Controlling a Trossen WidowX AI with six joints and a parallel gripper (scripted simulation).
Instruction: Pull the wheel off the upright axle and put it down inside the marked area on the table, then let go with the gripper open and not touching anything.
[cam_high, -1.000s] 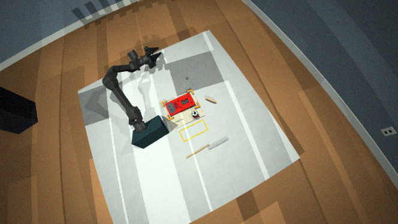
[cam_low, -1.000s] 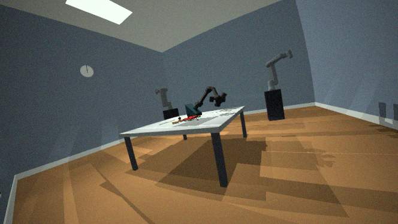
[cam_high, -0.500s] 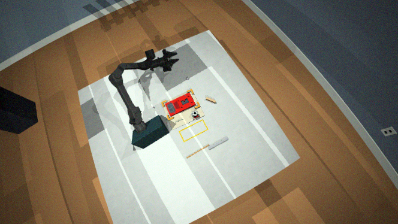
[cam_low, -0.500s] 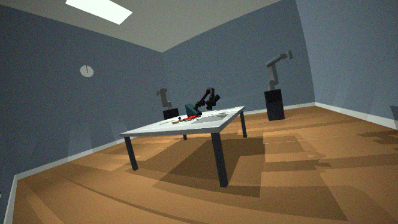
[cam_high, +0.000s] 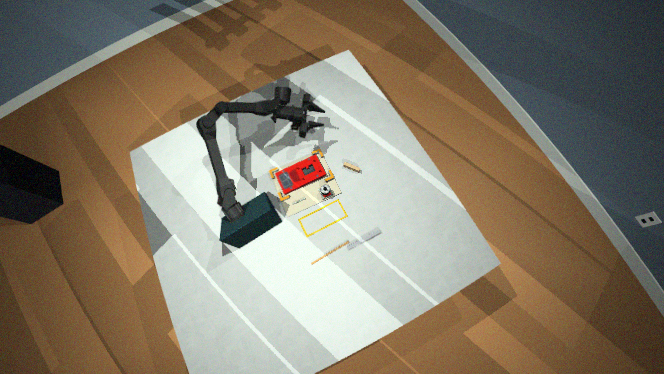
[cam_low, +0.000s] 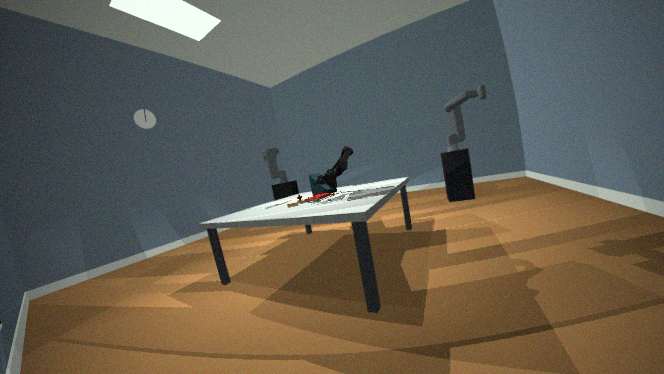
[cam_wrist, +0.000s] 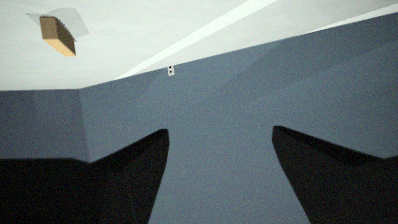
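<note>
Right now my gripper tip is 15 cm past the wheel, 25 cm to the left of it and 9 cm above it. The rest, counted from my gripper tip: wooden block 21 cm to the right, 11 cm below; thin wooden stick 27 cm behind, 48 cm to the right, 12 cm below; grey bar 12 cm behind, 51 cm to the right, 12 cm below.
</note>
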